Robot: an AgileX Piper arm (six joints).
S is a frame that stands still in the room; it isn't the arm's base.
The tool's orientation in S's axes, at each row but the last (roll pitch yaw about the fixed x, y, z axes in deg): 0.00 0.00 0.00; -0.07 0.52 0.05; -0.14 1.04 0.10; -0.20 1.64 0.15; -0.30 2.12 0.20; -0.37 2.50 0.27; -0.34 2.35 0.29; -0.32 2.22 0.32; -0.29 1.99 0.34
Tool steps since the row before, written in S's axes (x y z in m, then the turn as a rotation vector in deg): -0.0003 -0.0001 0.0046 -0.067 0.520 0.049; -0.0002 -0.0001 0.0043 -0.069 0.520 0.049; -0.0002 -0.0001 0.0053 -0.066 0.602 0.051; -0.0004 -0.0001 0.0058 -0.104 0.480 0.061; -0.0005 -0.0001 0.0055 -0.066 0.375 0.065; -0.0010 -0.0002 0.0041 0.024 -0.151 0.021; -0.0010 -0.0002 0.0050 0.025 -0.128 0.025; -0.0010 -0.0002 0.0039 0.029 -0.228 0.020; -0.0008 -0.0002 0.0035 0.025 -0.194 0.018
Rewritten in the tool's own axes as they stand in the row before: -0.0003 -0.0001 0.0046 -0.067 0.520 0.049; -0.0002 -0.0001 0.0043 -0.069 0.520 0.049; -0.0003 -0.0001 0.0053 -0.066 0.602 0.051; -0.0006 -0.0001 0.0058 -0.104 0.480 0.060; -0.0007 -0.0001 0.0055 -0.067 0.375 0.065; -0.0012 -0.0002 0.0041 0.022 -0.151 0.021; -0.0012 -0.0002 0.0050 0.023 -0.128 0.025; -0.0012 -0.0002 0.0039 0.027 -0.228 0.020; -0.0009 -0.0002 0.0035 0.023 -0.194 0.018
